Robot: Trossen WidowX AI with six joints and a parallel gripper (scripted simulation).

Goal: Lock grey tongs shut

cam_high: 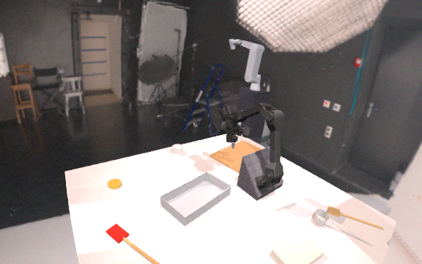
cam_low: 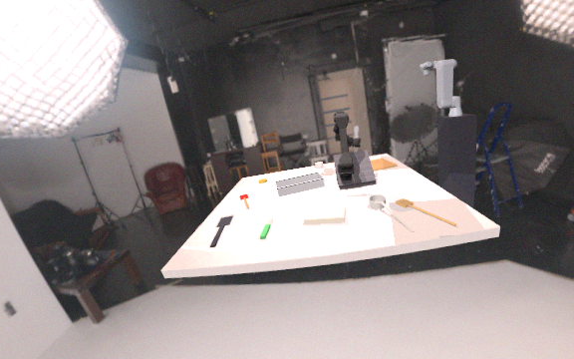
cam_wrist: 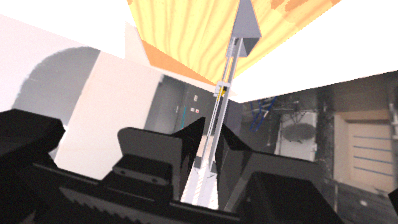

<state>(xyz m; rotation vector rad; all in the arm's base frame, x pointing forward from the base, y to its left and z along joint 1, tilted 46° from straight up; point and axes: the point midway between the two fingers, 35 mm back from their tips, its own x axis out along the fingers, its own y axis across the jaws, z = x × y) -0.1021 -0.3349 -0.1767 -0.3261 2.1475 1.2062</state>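
The wooden board is 15 cm below my gripper tip, 3 cm behind it and 2 cm to the left of it. Also, from my gripper tip: yellow disc 78 cm ahead, 15 cm below, 1 cm to the left; then beige block 74 cm to the left, 26 cm ahead, 15 cm below; then grey roasting tin 44 cm ahead, 27 cm to the left, 13 cm below.
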